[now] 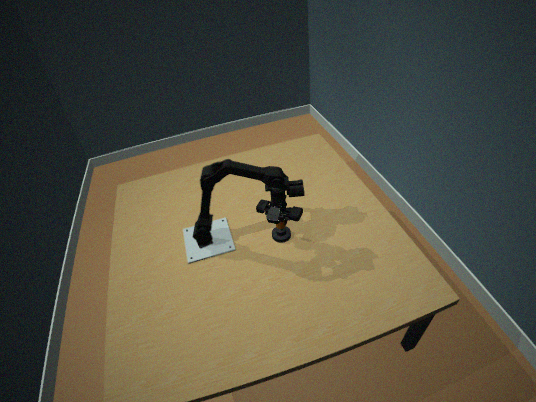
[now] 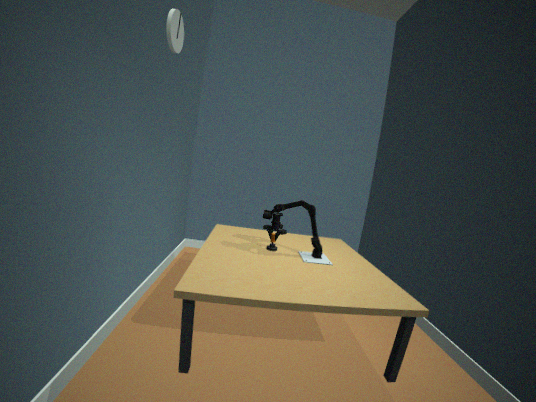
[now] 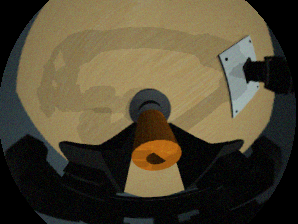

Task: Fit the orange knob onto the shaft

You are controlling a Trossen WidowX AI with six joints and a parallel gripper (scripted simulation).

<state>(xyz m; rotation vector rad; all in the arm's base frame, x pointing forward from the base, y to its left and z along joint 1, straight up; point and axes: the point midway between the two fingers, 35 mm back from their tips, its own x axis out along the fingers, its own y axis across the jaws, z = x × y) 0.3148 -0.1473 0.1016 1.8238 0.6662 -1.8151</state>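
Now: gripper tip 4 cm above the dark round pedestal. From my gripper tip the other things lie so: orange knob 2 cm above.
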